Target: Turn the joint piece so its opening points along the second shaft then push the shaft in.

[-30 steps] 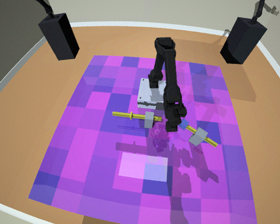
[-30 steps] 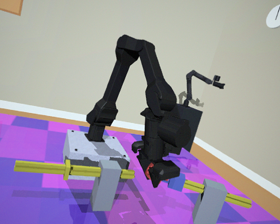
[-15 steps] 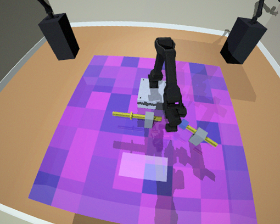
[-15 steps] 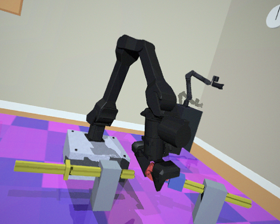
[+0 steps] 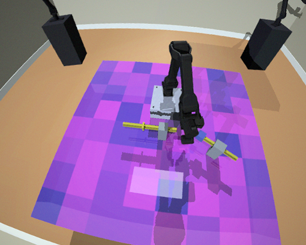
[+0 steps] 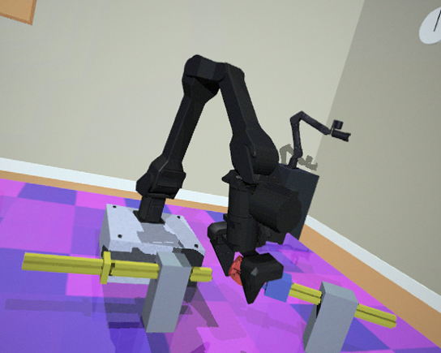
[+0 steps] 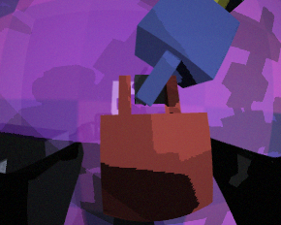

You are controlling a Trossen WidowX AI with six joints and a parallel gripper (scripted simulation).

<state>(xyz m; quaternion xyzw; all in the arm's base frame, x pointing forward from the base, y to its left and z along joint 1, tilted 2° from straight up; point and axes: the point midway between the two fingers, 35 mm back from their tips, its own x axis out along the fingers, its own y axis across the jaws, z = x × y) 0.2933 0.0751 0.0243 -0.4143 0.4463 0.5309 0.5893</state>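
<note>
Now: the red joint piece 1 cm to the left of my gripper tip and 3 cm above it.
</note>
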